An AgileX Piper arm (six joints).
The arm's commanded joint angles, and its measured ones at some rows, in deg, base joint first. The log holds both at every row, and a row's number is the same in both.
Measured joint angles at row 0:
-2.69 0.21 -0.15 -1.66 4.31 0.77
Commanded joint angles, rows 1 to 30:
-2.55 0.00 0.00 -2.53 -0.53 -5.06
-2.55 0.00 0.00 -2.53 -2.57 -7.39
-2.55 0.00 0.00 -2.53 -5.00 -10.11
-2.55 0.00 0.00 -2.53 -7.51 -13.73
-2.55 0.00 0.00 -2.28 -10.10 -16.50
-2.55 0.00 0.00 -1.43 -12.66 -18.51
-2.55 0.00 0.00 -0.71 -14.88 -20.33
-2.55 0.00 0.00 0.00 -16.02 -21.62
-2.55 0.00 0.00 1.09 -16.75 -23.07
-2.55 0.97 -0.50 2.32 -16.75 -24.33
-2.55 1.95 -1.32 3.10 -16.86 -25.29
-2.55 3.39 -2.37 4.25 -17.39 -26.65
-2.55 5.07 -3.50 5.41 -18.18 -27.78
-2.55 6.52 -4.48 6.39 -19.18 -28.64
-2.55 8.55 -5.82 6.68 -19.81 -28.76
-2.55 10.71 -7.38 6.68 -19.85 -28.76
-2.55 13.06 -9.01 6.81 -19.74 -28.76
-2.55 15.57 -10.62 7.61 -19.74 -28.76
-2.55 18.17 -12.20 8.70 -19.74 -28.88
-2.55 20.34 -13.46 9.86 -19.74 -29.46
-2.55 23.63 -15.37 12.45 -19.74 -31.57
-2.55 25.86 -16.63 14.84 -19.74 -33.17
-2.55 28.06 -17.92 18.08 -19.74 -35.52
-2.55 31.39 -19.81 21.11 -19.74 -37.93
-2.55 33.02 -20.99 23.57 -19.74 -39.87
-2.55 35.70 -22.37 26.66 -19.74 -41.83
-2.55 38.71 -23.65 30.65 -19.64 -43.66
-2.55 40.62 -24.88 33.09 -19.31 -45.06
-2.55 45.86 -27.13 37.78 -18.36 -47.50
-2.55 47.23 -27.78 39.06 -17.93 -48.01
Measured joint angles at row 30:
-2.69 40.24 -24.25 30.07 -19.50 -43.12
